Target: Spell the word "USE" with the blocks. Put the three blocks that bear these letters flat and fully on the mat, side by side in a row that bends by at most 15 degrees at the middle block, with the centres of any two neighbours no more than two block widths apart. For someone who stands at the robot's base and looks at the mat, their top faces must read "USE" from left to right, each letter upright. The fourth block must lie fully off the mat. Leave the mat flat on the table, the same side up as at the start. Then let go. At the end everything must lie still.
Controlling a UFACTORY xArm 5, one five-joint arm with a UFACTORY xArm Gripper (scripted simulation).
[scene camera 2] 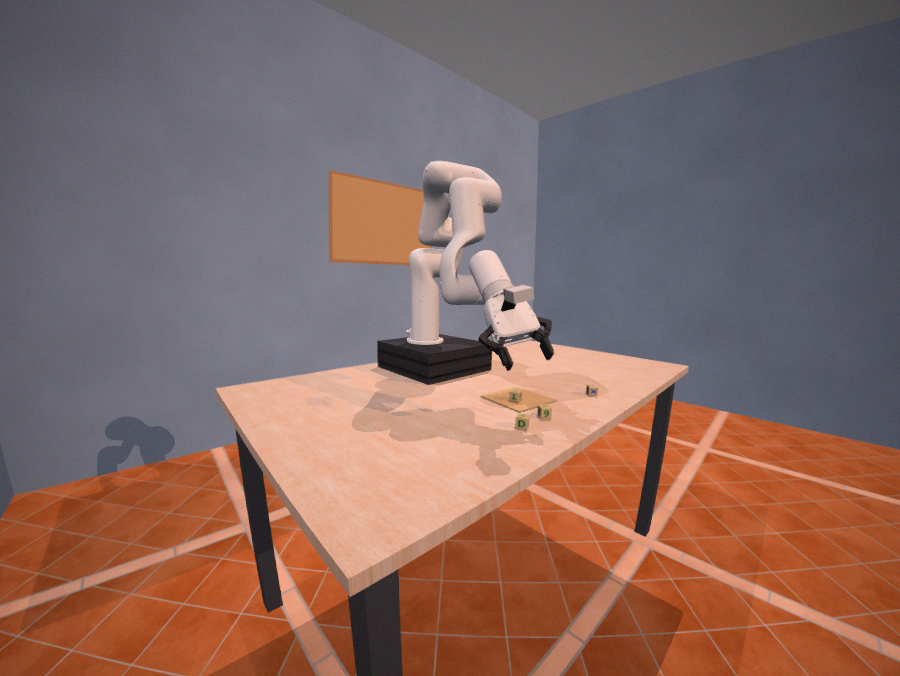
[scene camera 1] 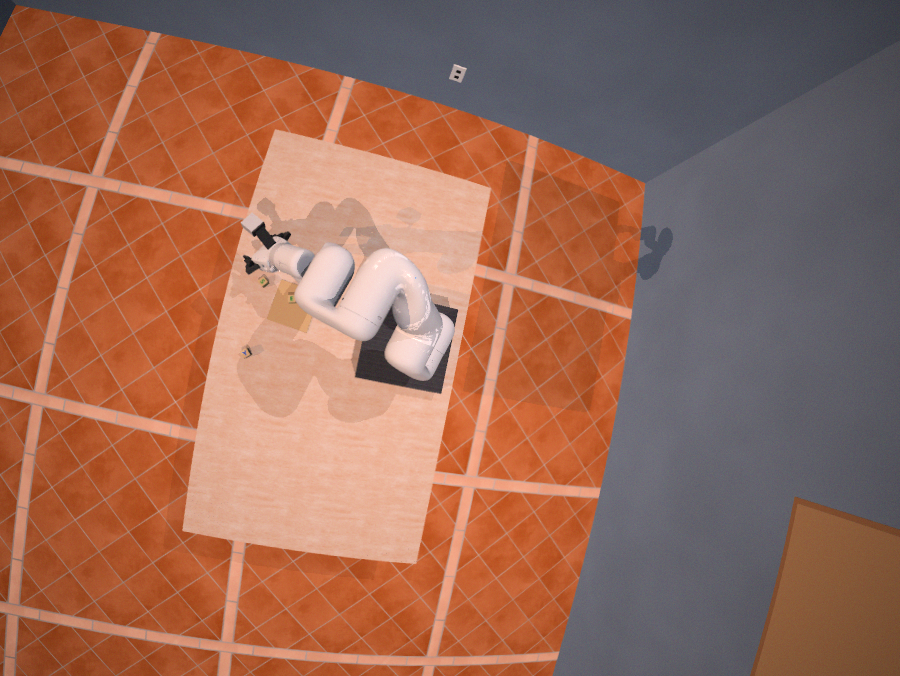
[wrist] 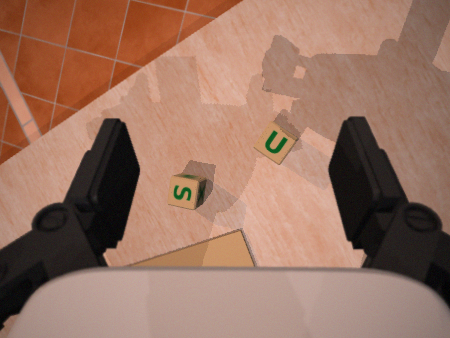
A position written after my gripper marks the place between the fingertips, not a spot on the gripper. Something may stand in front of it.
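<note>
There is a tan mat (scene camera 1: pixel 289 314) here, and I find it in the wrist view too, the mat (wrist: pixel 231 249), and again in scene camera 2, the mat (scene camera 2: pixel 530 400). My own gripper (scene camera 2: pixel 531 362) is visible to me as well; in scene camera 1 I see the gripper (scene camera 1: pixel 257 248), and in the wrist view the gripper (wrist: pixel 233 143).
</note>
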